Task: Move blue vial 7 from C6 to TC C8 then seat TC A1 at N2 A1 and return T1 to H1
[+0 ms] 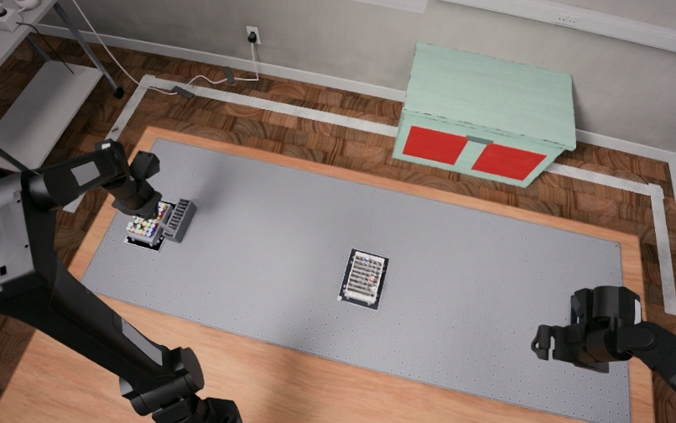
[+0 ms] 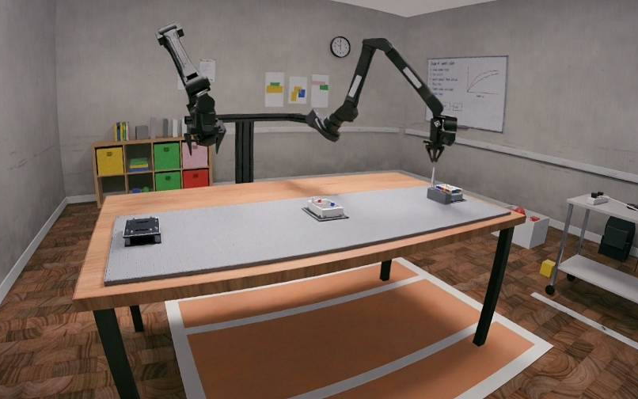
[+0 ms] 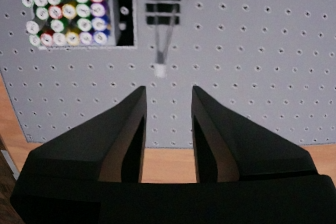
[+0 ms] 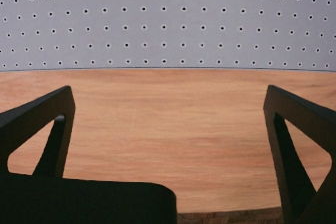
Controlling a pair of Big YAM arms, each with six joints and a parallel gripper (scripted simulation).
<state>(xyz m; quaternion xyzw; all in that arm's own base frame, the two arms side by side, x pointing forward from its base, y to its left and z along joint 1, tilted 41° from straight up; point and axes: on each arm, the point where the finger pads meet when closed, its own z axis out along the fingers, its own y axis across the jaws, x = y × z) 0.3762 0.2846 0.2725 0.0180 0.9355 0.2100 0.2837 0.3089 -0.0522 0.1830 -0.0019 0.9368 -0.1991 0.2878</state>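
Right now my right hand is 44 cm to the right of the white tube carrier TC, 22 cm above it and 9 cm short of it. Also, from my right hand: dark nest N2 (24 cm to the right, 21 cm below, 15 cm ahead); then grey slotted holder H1 (102 cm to the left, 22 cm below, 9 cm ahead); then forceps T1 (102 cm to the left, 17 cm below, 4 cm ahead).
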